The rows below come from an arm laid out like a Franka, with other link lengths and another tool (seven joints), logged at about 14 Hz.
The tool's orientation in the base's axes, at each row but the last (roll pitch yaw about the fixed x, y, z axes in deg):
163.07, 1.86, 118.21
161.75, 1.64, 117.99
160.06, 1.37, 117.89
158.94, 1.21, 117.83
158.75, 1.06, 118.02
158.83, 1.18, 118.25
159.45, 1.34, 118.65
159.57, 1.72, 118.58
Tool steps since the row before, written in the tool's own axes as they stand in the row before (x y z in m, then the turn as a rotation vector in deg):
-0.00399, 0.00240, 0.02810, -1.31, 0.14, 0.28
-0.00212, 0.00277, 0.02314, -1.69, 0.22, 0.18
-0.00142, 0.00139, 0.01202, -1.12, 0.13, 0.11
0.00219, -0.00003, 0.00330, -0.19, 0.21, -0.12
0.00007, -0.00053, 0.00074, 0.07, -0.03, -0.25
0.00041, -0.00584, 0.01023, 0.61, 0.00, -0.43
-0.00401, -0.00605, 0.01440, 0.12, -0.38, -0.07
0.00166, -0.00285, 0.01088, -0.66, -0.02, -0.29
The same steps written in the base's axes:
0.01152, 0.00069, -0.02604, 0.81, -1.06, -0.18
0.01000, 0.00223, -0.02104, 1.03, -1.37, -0.05
0.00556, 0.00105, -0.01079, 0.67, -0.92, -0.03
0.00003, 0.00242, -0.00314, 0.22, -0.09, 0.19
-0.00022, -0.00006, -0.00088, -0.14, 0.01, 0.22
-0.00162, -0.00068, -0.01165, -0.43, 0.47, 0.39
0.00156, -0.00413, -0.01551, -0.39, -0.08, -0.07
0.00036, 0.00170, -0.01124, 0.21, -0.63, 0.28

